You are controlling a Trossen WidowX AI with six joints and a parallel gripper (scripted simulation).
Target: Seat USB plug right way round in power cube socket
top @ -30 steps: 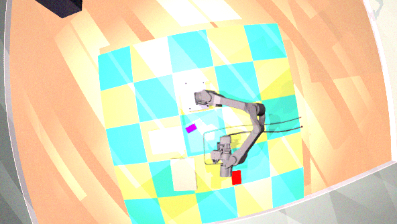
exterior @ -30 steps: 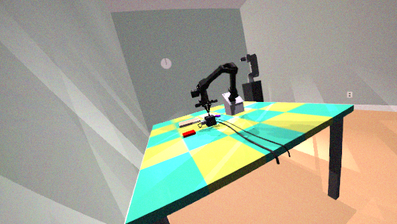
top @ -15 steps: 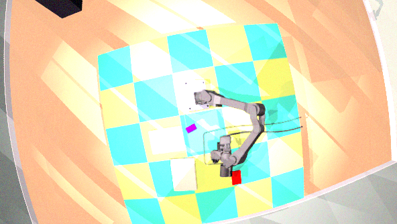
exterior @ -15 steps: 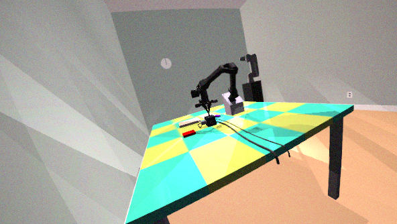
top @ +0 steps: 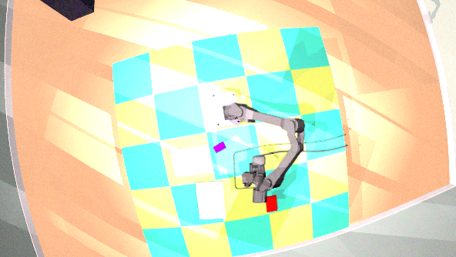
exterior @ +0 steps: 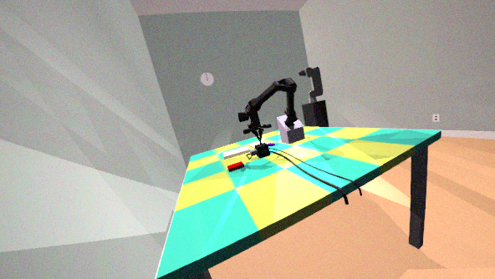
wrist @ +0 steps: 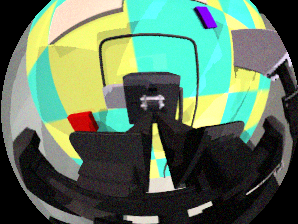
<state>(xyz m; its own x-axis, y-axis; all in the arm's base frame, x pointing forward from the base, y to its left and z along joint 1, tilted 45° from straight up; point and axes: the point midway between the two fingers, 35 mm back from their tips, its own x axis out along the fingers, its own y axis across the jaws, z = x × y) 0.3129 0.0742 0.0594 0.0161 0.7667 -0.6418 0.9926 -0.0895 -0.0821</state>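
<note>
My gripper tip is 20 mm above the USB plug. The rest, counted from my gripper tip: red block (210 mm ahead, 90 mm below, 50 mm to the left); magenta piece (170 mm to the right, 150 mm behind, 100 mm below); long white bar (270 mm to the right, 130 mm ahead, 90 mm below).
</note>
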